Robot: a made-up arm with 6 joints. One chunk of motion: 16 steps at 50 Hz.
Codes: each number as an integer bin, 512 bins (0 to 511) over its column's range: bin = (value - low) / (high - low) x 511, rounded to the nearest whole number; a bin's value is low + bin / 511 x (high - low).
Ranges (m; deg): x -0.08..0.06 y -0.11..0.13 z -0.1..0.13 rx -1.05..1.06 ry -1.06..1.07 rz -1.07..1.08
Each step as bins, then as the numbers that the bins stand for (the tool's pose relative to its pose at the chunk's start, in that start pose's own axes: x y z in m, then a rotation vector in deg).
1 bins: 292 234 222 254 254 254
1 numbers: 0.0000 -0.0001 -0.0001 0.00 0.00 0.00
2 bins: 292 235 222 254 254 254
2 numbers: 0.0000 0.0004 -0.0001 0.00 0.00 0.00
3 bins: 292 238 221 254 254 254
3 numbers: 0.0000 0.0018 -0.0005 0.00 0.00 0.00
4 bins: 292 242 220 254 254 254
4 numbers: 0.0000 0.0037 -0.0010 0.00 0.00 0.00
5 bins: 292 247 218 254 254 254
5 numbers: 0.0000 0.0060 -0.0019 0.00 0.00 0.00
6 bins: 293 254 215 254 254 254
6 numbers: 0.0003 0.0093 -0.0032 0.00 0.00 0.00
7 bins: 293 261 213 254 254 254
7 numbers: 0.0003 0.0126 -0.0041 0.00 0.00 0.00
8 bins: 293 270 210 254 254 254
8 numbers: 0.0003 0.0168 -0.0055 0.00 0.00 0.00
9 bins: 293 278 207 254 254 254
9 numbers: 0.0003 0.0206 -0.0068 0.00 0.00 0.00
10 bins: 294 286 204 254 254 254
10 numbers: 0.0005 0.0243 -0.0082 0.00 0.00 0.00
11 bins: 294 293 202 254 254 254
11 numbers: 0.0005 0.0276 -0.0091 0.00 0.00 0.00
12 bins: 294 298 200 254 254 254
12 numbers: 0.0005 0.0300 -0.0100 0.00 0.00 0.00
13 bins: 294 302 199 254 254 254
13 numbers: 0.0005 0.0318 -0.0104 0.00 0.00 0.00
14 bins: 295 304 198 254 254 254
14 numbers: 0.0008 0.0328 -0.0109 0.00 0.00 0.00
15 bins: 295 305 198 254 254 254
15 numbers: 0.0008 0.0332 -0.0109 0.00 0.00 0.00
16 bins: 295 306 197 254 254 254
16 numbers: 0.0008 0.0337 -0.0113 0.00 0.00 0.00
